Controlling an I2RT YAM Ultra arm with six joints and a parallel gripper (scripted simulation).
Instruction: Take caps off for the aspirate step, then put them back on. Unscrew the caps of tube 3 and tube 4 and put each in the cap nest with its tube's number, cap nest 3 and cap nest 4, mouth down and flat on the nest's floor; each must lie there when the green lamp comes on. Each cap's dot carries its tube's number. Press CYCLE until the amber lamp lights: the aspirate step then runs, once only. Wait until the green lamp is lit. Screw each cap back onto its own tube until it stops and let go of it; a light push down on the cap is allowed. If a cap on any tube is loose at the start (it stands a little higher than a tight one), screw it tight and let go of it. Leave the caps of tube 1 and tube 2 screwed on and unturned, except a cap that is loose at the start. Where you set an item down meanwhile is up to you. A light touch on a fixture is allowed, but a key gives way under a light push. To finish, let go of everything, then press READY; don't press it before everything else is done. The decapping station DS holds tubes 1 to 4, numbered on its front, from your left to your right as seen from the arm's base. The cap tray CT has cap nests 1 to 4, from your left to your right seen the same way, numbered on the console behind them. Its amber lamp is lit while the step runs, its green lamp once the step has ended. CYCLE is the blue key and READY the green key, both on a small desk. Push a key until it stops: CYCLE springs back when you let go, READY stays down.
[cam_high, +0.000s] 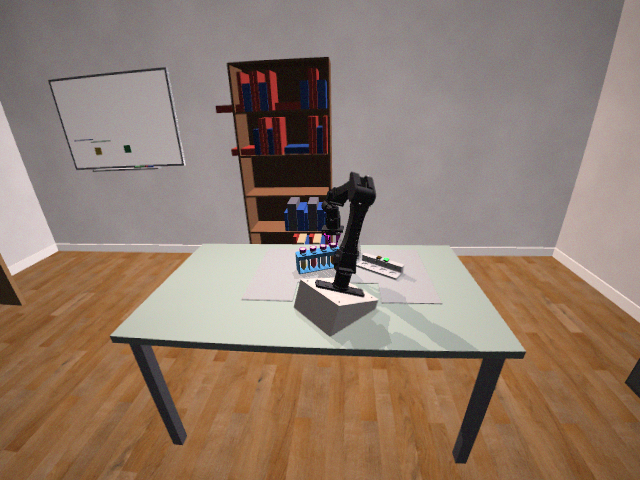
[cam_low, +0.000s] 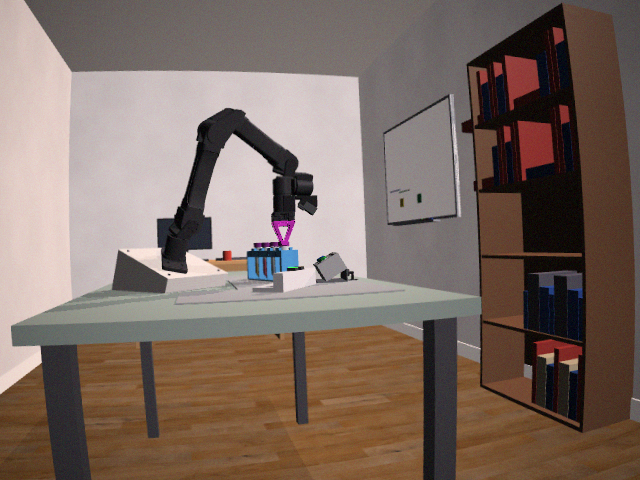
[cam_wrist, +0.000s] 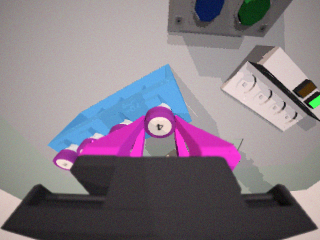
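The purple cap is right at my hand. The rest, counted from my hand: grey key desk: 10 cm ahead, 9 cm to the right, 6 cm below; then blue cycle key: 9 cm ahead, 7 cm to the right, 5 cm below; then green ready key: 8 cm ahead, 11 cm to the right, 5 cm below.
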